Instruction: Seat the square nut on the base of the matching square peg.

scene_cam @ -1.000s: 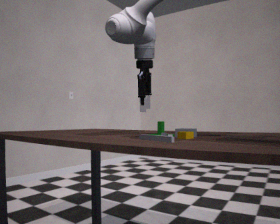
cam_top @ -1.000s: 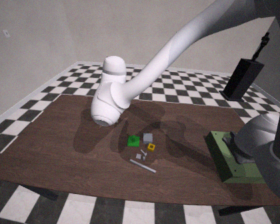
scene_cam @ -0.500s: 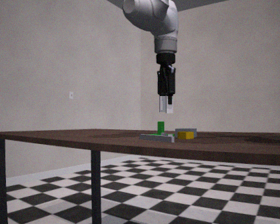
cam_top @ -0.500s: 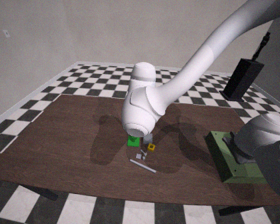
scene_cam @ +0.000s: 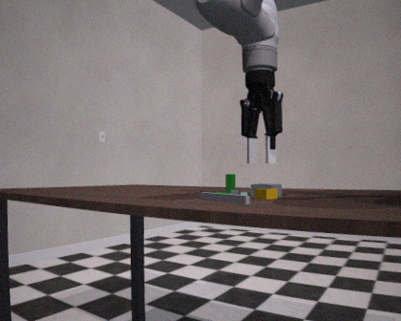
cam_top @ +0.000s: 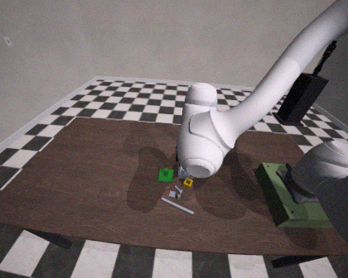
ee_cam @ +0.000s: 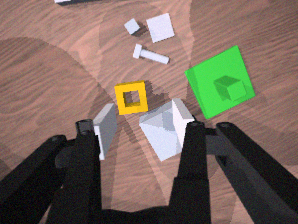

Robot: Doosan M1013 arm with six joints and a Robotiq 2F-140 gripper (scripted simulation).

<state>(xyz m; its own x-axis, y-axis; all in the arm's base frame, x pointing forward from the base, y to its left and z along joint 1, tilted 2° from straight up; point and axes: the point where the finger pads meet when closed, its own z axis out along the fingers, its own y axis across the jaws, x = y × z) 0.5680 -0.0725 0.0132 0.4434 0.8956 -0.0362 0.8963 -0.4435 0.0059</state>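
My gripper is now 11 cm above the grey bolt, 5 cm to the right of it and 3 cm short of it. Also, from my hand: flat square 12 cm below, 7 cm to the left, 7 cm ahead; pale grey block 10 cm below, 6 cm to the right, 1 cm ahead; grey bar 13 cm to the left, 11 cm below, 4 cm ahead.
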